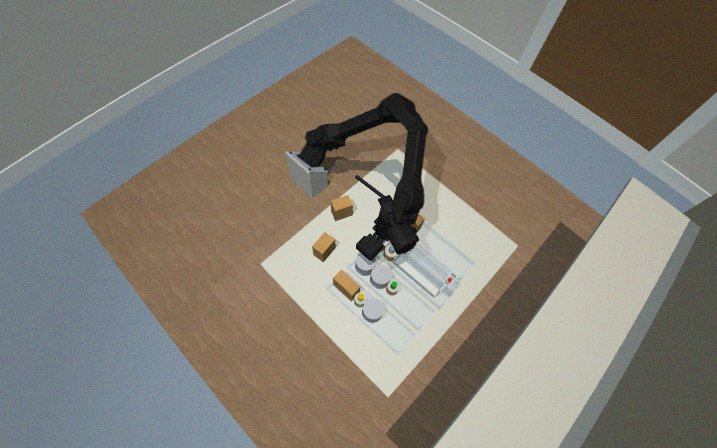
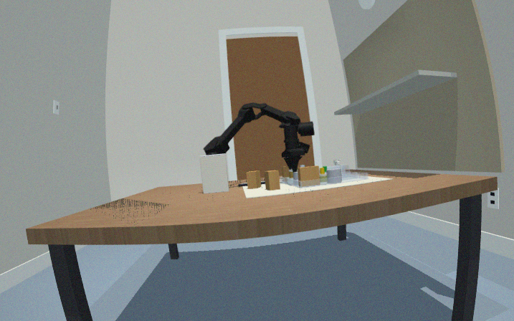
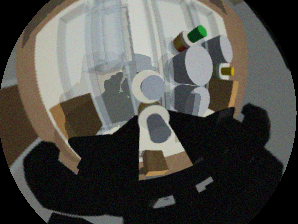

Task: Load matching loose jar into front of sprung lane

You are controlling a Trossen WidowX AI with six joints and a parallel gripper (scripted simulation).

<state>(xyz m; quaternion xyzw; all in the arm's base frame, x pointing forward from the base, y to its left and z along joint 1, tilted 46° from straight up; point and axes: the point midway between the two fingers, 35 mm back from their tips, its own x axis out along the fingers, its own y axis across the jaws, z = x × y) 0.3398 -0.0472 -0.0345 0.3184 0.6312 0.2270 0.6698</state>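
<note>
Right now my gripper tip is 14 cm short of the clear-sided sprung lane, 1 cm to the right of it and 3 cm above it. Also, from my gripper tip: red mark 23 cm ahead, 2 cm to the left, 3 cm above; black rod 15 cm behind, 16 cm to the left, 4 cm below.
</note>
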